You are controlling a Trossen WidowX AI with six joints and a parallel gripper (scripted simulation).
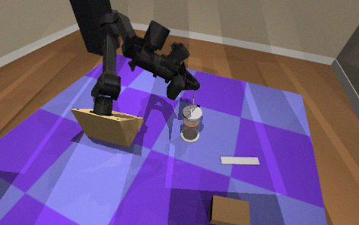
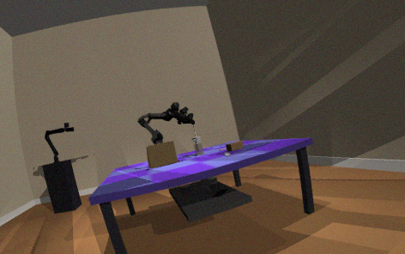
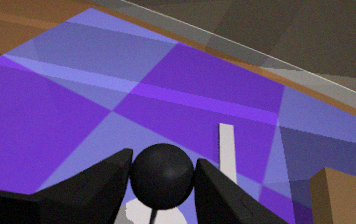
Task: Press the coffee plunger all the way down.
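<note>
Right now the coffee press is 140 mm below my gripper tip, 10 mm to the left of it and 10 mm behind it.
</note>
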